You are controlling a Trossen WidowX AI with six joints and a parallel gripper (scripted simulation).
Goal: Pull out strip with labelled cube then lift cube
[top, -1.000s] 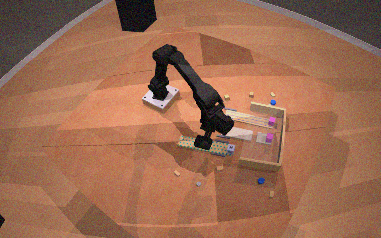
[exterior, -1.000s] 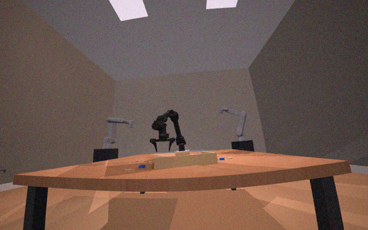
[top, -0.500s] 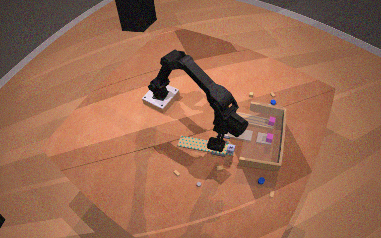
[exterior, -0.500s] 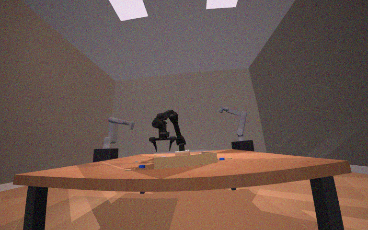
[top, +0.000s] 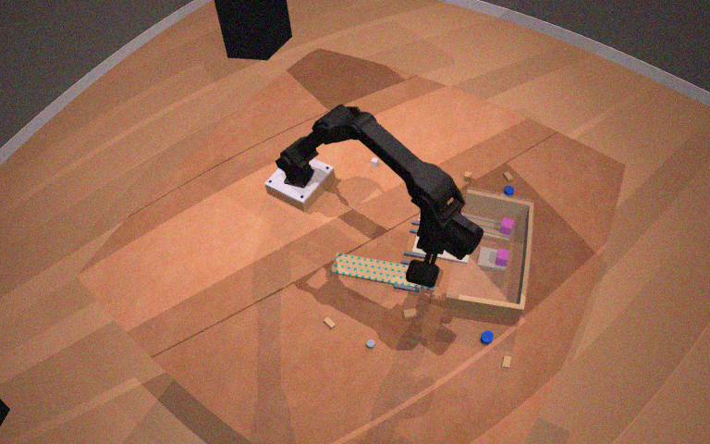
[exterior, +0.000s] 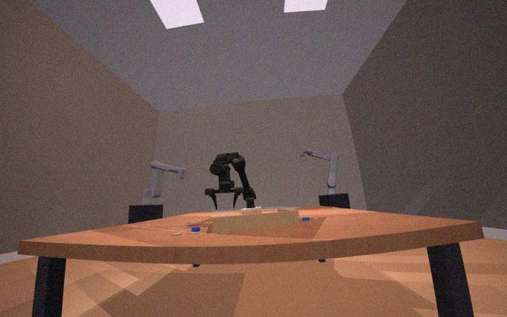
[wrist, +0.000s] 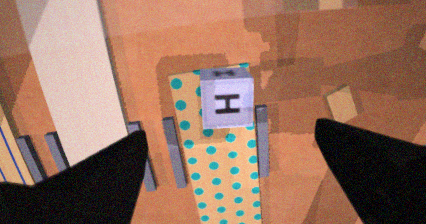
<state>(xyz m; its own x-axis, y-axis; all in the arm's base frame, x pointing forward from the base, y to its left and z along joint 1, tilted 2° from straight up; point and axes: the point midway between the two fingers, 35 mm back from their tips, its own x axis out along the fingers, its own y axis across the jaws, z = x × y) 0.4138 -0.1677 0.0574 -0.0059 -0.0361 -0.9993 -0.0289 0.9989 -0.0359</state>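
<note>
My gripper tip is now 5 cm above the labelled cube.
</note>
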